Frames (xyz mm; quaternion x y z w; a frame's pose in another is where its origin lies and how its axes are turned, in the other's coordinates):
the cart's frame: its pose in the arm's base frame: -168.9 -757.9 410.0 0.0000 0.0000 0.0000 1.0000
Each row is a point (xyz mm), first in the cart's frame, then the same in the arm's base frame.
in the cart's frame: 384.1 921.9 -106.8
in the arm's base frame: 215.2 164.0 303.2
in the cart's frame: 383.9 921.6 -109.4
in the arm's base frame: 215.0 163.7 300.6
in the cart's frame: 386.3 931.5 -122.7
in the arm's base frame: 217.4 173.6 287.3
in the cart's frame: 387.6 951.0 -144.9
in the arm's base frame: 218.7 193.1 265.1
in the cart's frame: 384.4 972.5 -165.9
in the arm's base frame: 215.5 214.6 244.1
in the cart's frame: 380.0 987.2 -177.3
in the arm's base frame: 211.1 229.3 232.7
